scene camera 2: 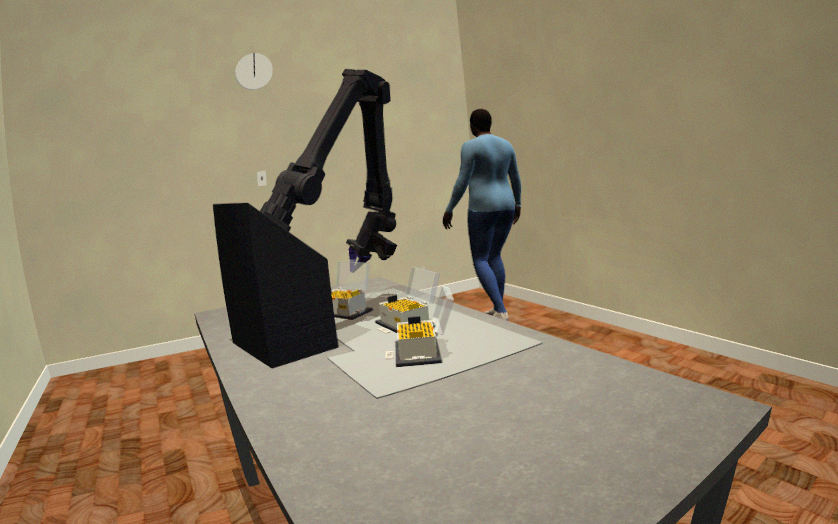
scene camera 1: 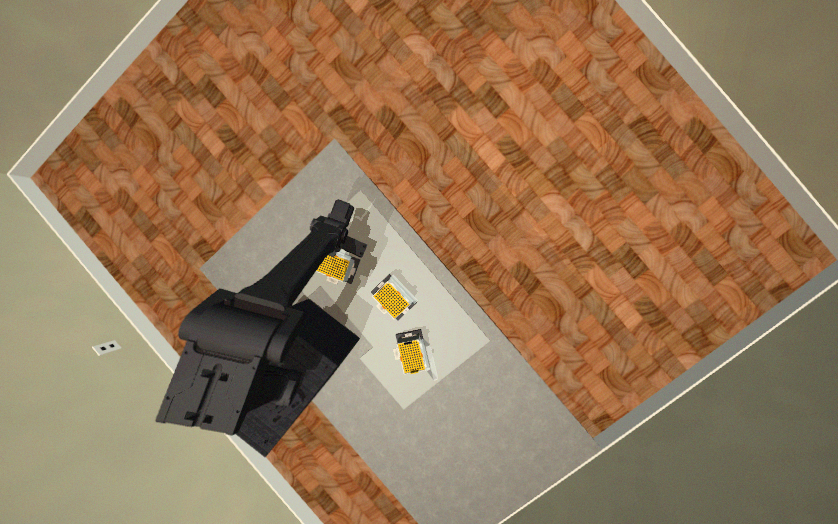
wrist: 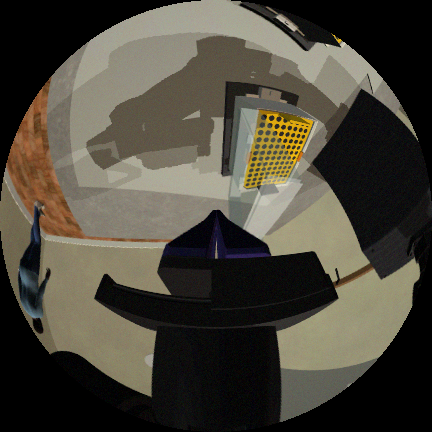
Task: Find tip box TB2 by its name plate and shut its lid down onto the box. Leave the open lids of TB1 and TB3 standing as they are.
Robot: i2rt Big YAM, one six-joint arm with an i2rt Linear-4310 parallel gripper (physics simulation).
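Seen in the pictures: gripper, between the fingertips: (scene camera 2: 351, 272) (wrist: 215, 215); arm's base, origin of its link: (scene camera 2: 269, 226).
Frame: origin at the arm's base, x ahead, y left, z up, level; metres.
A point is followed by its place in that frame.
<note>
TB2, a grey box with a yellow tip rack (scene camera 1: 335, 266) @(x 0.234, y 0.256, z -0.268 m) (scene camera 2: 347, 294) @(x 0.243, y 0.261, z -0.269 m) (wrist: 280, 150), is the box nearest my hand; its name plate is not readable. Its clear lid (scene camera 2: 362, 277) @(x 0.301, y 0.277, z -0.226 m) (wrist: 272, 212) @(x 0.305, y 0.278, z -0.179 m) stands open and upright. My gripper (scene camera 2: 352, 270) @(x 0.282, y 0.337, z -0.217 m) (wrist: 215, 215) @(x 0.282, y 0.337, z -0.217 m) is shut and empty, its purple fingertips close to the top of that lid; whether they touch it I cannot tell. In scene camera 1 the fingertips are hidden. TB3 (scene camera 1: 391, 300) @(x 0.346, y 0.037, z -0.269 m) (scene camera 2: 402, 306) @(x 0.342, y 0.032, z -0.268 m) and TB1 (scene camera 1: 412, 356) @(x 0.300, y -0.184, z -0.269 m) (scene camera 2: 417, 331) @(x 0.281, y -0.236, z -0.251 m) have their clear lids open.
The boxes stand on a pale mat (scene camera 1: 454, 333) @(x 0.474, y -0.208, z -0.326 m) (scene camera 2: 494, 342) @(x 0.482, y -0.227, z -0.326 m) on a grey table (scene camera 1: 457, 444) @(x 0.244, y -0.606, z -0.329 m) (scene camera 2: 494, 432) @(x 0.267, y -0.610, z -0.329 m). The arm's black pedestal (scene camera 2: 271, 290) @(x -0.021, y -0.093, z -0.139 m) (wrist: 375, 165) @(x 0.086, y 0.100, z -0.210 m) is beside TB2. A person (scene camera 2: 491, 173) (wrist: 31, 285) stands beyond the table.
</note>
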